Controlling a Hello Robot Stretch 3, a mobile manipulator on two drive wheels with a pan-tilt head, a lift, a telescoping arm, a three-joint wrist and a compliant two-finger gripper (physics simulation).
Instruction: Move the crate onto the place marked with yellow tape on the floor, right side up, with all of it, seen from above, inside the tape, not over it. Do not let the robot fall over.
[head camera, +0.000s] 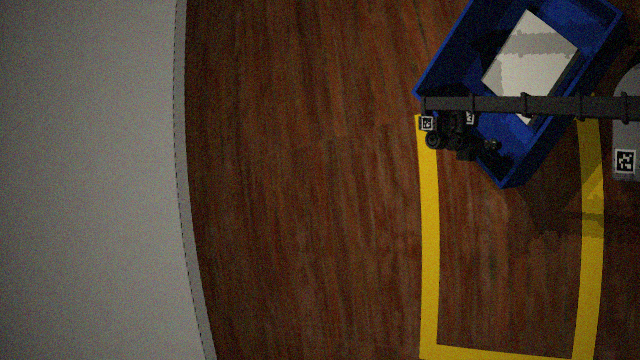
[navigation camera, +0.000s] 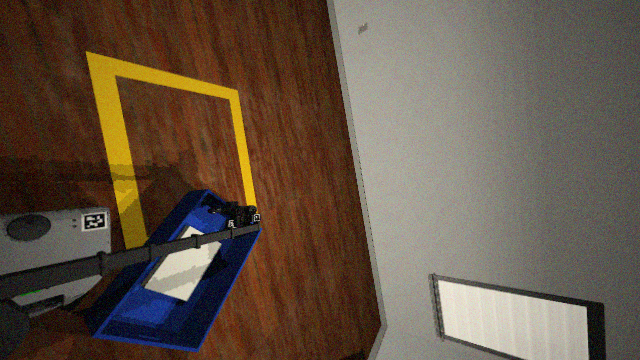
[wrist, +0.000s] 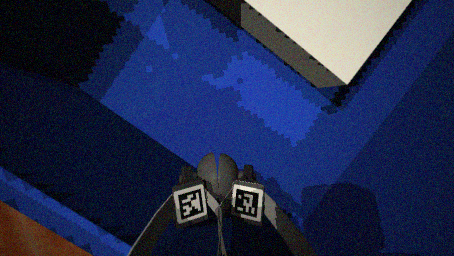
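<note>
The blue crate is upright on the floor, turned at an angle to the yellow tape. One corner reaches inside the marked rectangle. The crate hides the tape's end strip, and most of the crate lies beyond that end. A white box lies in the crate. My gripper has its fingertips together, over the crate's inside near that corner. No crate wall shows between them. Whether the gripper touches a wall, I cannot tell.
My dark arm spans the crate. My grey base is beside the crate and the tape. A grey wall runs along the far side of the floor, with a window in it.
</note>
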